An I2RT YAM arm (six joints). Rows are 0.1 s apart.
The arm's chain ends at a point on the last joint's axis. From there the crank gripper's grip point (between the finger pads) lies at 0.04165 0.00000 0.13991 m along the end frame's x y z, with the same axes.
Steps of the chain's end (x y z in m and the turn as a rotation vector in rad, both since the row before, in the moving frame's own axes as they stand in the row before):
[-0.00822, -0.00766, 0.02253, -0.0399, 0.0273, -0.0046]
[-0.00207, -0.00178, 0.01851, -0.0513, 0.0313, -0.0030]
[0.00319, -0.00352, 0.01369, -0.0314, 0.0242, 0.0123]
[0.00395, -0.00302, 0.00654, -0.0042, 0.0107, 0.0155]
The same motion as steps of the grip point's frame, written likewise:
[-0.00441, -0.00230, 0.02123, -0.0399, 0.0273, -0.0046]
[0.00230, 0.00523, 0.01696, -0.0513, 0.0313, -0.0030]
[0.00653, 0.00139, 0.01256, -0.0314, 0.0242, 0.0123]
[0.00544, -0.00178, 0.00608, -0.0042, 0.0107, 0.0155]

